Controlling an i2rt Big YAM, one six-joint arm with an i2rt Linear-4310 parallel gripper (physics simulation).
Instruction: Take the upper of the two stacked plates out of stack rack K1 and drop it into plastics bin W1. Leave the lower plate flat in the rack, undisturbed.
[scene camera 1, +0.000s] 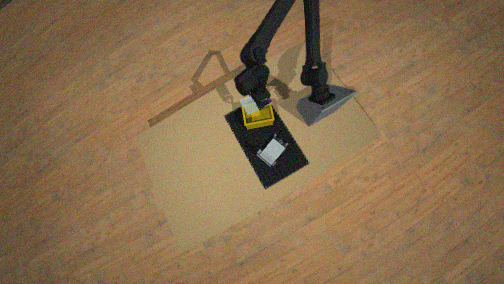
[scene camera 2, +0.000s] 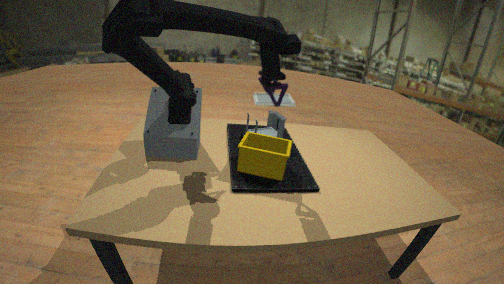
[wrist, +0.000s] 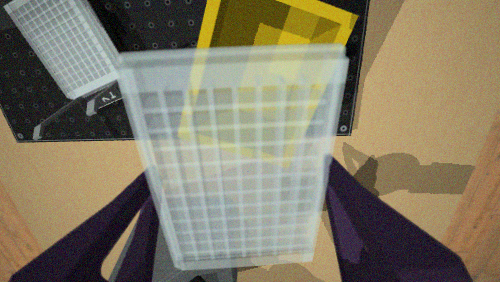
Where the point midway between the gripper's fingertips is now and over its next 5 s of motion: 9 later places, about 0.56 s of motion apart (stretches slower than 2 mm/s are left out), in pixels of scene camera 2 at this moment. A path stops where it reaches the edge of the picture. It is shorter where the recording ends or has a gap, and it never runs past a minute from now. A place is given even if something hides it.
My gripper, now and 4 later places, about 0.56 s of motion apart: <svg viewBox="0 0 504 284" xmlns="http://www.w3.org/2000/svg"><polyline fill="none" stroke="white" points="273,101 268,140 272,137 269,133 269,108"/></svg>
